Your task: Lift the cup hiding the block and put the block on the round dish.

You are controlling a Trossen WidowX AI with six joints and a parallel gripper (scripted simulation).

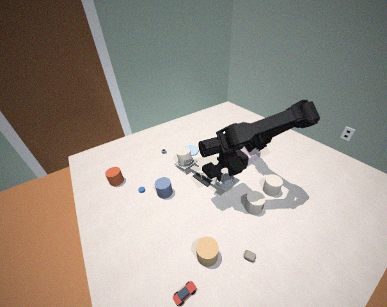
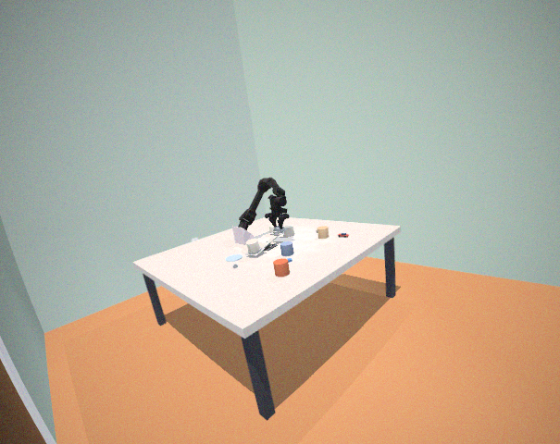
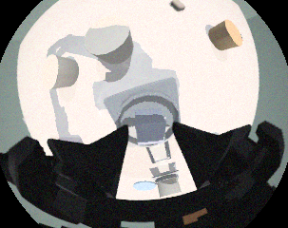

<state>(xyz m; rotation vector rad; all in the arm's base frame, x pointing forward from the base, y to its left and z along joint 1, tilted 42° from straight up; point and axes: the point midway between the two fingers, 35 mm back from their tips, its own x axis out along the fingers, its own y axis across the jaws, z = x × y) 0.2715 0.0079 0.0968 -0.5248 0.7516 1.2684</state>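
The pale blue round dish is 34 cm to the right of my gripper tip, 9 cm behind it and 8 cm below it. Round my gripper tip: tan cylinder 26 cm ahead, 15 cm to the left, 5 cm below; grey pebble 24 cm to the left, 15 cm ahead, 8 cm below; grey balance 12 cm to the right, 5 cm below, 1 cm ahead.
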